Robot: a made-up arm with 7 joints.
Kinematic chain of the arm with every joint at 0, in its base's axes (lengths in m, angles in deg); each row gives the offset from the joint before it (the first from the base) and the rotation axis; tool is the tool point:
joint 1: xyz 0 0 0.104 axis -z
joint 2: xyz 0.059 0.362 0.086 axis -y
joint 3: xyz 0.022 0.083 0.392 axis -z
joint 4: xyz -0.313 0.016 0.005 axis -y
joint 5: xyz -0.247 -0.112 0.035 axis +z
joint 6: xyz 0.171 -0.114 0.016 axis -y
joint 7: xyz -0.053 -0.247 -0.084 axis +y
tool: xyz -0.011 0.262 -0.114
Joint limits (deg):
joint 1: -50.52..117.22
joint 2: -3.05..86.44
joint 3: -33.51..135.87
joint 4: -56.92..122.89
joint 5: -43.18..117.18
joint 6: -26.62..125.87
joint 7: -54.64..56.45
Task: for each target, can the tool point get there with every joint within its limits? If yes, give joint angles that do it. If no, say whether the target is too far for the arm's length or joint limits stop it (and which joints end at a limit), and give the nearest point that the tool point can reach.
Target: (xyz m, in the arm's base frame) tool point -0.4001 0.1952 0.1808
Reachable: yes | joints -20.55 67.02 -12.26 23.49 19.84 69.07 16.25
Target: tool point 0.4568 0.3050 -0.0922
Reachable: yes | joints 99.80 69.46 29.87 -23.97 -14.28 31.91 -38.28
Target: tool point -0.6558 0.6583 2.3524
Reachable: no: too far | nearest point -0.4467 0.4616 1.0807 | short by 1.304 m
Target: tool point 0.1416 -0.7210 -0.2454
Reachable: no: joint limits stop it (at a limit: joint 1, joint 2, joint 3, joint 5, joint 6) | nearest point 0.1910 -0.6850 0.2166 | short by 0.466 m
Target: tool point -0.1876 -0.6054 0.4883
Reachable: no: joint limits stop it (at a limit: joint 1, joint 3, joint 5, joint 6, joint 7) | nearest point -0.2178 -0.4198 0.4310 | short by 0.197 m
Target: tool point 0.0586 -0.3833 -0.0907
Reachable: no: joint limits stop it (at a limit: joint 1, joint 2, joint 5, joint 6, joint 7) | nearest point -0.0907 -0.3082 -0.0168 | short by 0.183 m
